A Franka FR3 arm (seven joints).
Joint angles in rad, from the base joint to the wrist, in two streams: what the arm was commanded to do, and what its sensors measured. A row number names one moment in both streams.
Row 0, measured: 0.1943 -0.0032 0.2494 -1.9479 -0.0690 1.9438 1.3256
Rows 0 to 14, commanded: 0.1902 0.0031 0.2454 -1.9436 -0.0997 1.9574 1.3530; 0.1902 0.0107 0.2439 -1.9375 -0.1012 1.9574 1.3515; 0.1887 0.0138 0.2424 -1.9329 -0.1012 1.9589 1.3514; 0.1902 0.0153 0.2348 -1.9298 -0.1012 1.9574 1.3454; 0.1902 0.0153 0.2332 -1.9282 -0.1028 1.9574 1.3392; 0.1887 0.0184 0.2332 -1.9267 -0.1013 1.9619 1.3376; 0.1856 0.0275 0.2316 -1.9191 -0.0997 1.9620 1.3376; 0.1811 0.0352 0.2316 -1.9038 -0.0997 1.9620 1.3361; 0.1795 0.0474 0.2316 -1.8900 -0.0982 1.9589 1.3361; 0.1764 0.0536 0.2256 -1.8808 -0.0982 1.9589 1.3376; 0.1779 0.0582 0.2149 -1.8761 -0.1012 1.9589 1.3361; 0.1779 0.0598 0.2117 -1.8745 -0.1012 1.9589 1.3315; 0.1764 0.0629 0.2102 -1.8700 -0.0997 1.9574 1.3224; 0.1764 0.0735 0.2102 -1.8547 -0.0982 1.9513 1.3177; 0.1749 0.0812 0.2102 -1.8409 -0.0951 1.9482 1.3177
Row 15, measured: 0.1892 0.0445 0.2011 -1.8909 -0.0817 1.9485 1.3252
